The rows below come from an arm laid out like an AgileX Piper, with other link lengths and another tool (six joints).
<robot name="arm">
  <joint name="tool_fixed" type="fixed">
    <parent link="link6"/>
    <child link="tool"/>
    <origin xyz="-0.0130 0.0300 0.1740" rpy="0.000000 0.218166 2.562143"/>
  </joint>
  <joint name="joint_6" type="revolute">
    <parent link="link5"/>
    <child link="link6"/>
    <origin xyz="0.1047 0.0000 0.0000" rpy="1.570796 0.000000 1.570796"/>
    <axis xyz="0 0 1"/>
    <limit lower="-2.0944" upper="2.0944"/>
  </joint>
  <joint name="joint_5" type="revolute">
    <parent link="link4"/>
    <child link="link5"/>
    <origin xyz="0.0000 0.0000 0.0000" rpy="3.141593 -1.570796 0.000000"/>
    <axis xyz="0 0 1"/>
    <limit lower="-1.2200" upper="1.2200"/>
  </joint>
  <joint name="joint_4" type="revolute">
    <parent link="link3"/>
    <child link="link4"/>
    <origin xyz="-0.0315 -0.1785 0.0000" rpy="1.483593 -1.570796 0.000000"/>
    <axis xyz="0 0 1"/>
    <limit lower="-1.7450" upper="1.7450"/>
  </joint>
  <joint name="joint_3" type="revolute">
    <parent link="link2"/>
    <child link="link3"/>
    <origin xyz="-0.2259 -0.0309 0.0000" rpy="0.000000 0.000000 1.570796"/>
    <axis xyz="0 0 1"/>
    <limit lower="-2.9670" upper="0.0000"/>
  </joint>
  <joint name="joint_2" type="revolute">
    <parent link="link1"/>
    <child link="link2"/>
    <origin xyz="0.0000 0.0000 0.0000" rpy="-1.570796 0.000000 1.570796"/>
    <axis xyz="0 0 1"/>
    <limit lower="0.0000" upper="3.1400"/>
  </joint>
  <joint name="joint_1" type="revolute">
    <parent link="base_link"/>
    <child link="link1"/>
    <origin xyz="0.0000 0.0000 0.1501" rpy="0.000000 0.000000 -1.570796"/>
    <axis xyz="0 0 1"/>
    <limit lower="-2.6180" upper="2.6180"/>
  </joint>
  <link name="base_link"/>
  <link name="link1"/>
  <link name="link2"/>
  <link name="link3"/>
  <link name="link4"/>
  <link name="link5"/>
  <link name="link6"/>
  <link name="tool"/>
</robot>
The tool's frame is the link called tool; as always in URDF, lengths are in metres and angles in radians.
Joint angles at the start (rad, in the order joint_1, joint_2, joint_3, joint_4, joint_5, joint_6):
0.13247 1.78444 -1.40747 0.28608 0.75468 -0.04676
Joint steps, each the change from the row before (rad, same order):
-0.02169 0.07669 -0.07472 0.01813 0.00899 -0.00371
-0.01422 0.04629 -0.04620 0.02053 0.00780 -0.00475
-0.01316 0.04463 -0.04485 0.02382 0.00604 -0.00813
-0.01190 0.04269 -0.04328 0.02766 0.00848 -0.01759
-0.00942 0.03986 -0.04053 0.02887 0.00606 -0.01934
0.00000 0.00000 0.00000 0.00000 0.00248 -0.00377
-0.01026 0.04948 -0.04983 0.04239 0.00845 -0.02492
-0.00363 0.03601 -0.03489 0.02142 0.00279 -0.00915
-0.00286 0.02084 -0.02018 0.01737 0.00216 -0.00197
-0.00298 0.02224 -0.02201 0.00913 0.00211 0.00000
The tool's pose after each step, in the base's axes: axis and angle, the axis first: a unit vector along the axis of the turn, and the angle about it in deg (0 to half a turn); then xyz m. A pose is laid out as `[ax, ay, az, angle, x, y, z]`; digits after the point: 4 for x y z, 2 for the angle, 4 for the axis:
[-0.8876, -0.2651, -0.3766, 169.73, 0.4122, 0.1308, 0.1010]
[-0.8907, -0.2555, -0.3760, 169.03, 0.4217, 0.1297, 0.0970]
[-0.8928, -0.2468, -0.3769, 168.22, 0.4310, 0.1293, 0.0934]
[-0.8937, -0.2422, -0.3776, 167.27, 0.4389, 0.1302, 0.0898]
[-0.8936, -0.2391, -0.3798, 166.28, 0.4464, 0.1320, 0.0869]
[-0.8935, -0.2412, -0.3789, 166.25, 0.4457, 0.1322, 0.0866]
[-0.8933, -0.2365, -0.3822, 164.69, 0.4545, 0.1361, 0.0833]
[-0.8935, -0.2330, -0.3839, 163.85, 0.4608, 0.1386, 0.0798]
[-0.8943, -0.2276, -0.3853, 163.12, 0.4645, 0.1404, 0.0782]
[-0.8951, -0.2238, -0.3858, 162.73, 0.4684, 0.1408, 0.0756]

